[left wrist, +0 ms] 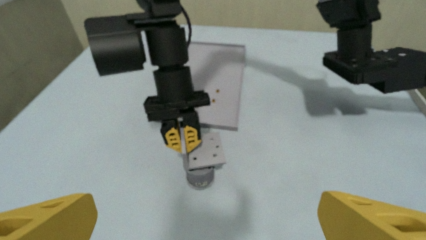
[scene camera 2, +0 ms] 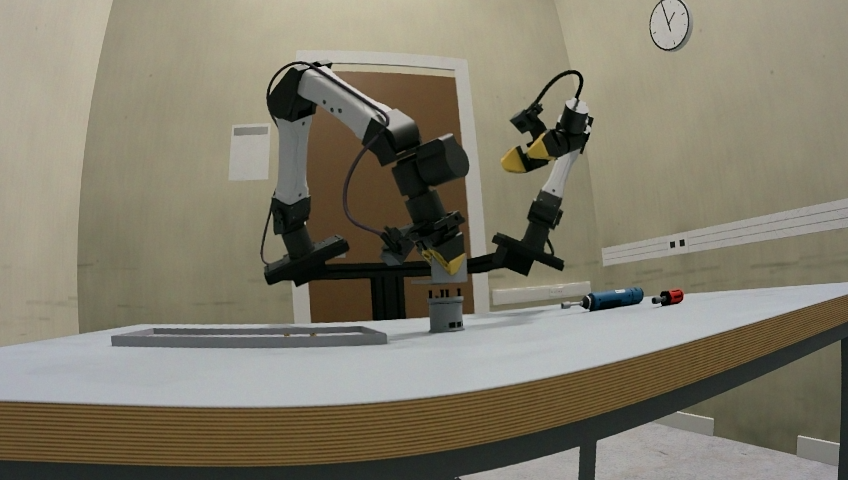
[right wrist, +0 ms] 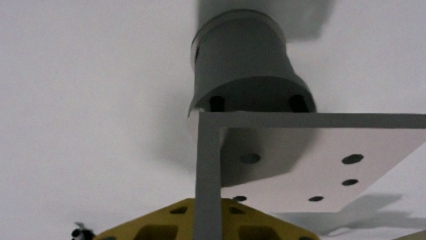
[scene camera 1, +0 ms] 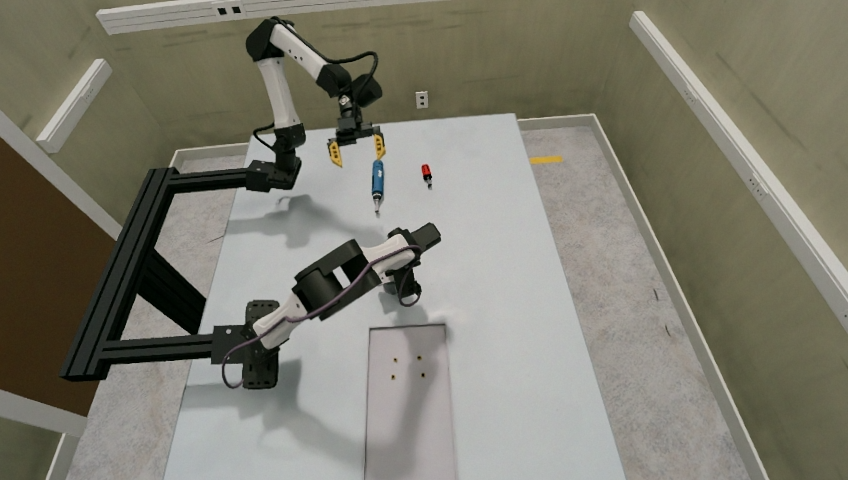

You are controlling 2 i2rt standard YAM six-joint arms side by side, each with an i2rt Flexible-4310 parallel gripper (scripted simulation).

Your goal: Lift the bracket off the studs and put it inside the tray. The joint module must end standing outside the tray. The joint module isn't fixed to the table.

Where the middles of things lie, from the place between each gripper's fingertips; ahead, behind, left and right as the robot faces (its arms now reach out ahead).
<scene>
My right gripper point(scene camera 2: 452, 273) is now 35 cm to the left of the tray point(scene camera 1: 409, 420) and 10 cm above it. The rest, counted from my right hand: grey bracket point(scene camera 2: 440, 276) (3 cm behind, 1 cm to the right, 1 cm below); round joint module point(scene camera 2: 445, 314) (3 cm behind, 7 cm below).
The grey bracket lies 23 cm below my left hand point(scene camera 2: 515, 160), 20 cm to the right of it and 3 cm ahead of it. The rest, counted from my left hand: round joint module 30 cm below, 20 cm to the right, 4 cm ahead; tray 55 cm to the right, 32 cm below, 6 cm ahead.
</scene>
